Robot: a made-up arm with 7 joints.
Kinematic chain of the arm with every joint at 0, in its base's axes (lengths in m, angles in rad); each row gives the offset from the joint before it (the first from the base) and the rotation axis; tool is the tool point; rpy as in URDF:
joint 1: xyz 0 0 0 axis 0.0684 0.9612 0.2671
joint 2: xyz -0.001 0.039 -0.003 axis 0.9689 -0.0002 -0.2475
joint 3: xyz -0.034 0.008 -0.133 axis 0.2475 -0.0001 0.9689
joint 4: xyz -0.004 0 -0.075 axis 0.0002 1 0
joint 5: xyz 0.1 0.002 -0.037 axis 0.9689 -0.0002 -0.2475
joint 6: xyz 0.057 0 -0.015 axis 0.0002 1 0
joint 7: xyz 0.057 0 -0.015 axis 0.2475 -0.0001 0.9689
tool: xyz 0 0 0 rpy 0 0.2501 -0.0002
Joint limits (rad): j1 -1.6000..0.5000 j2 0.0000..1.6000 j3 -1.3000..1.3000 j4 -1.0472..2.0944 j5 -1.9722..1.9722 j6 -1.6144..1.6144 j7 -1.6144..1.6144
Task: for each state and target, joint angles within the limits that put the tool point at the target. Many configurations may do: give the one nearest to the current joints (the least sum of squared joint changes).
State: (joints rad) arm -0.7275 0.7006 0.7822 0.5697 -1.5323 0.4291 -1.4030
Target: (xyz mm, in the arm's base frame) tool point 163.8 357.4 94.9
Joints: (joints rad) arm -0.7662 1.0821 1.1010 0.3067 -1.5587 0.3631 -1.4030
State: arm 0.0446 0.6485 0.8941 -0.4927 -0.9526 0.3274 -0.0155
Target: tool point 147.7 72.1 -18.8
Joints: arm -0.2265 0.6066 0.2724 -1.0472 -1.0542 0.3994 -0.0155
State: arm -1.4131 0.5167 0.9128 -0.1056 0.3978 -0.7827 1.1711
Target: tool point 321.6 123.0 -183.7
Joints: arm -0.8066 0.0000 0.7895 0.5550 0.4626 -0.6617 1.1711
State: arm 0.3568 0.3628 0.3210 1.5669 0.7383 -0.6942 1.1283
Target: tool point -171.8 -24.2 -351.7
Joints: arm 0.1134 0.0000 0.5247 2.0944 0.9990 -1.0808 1.1283
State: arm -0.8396 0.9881 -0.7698 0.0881 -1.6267 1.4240 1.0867
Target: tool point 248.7 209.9 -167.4
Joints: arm -0.7926 1.1999 -0.7557 0.3755 -1.5274 1.3608 1.0867
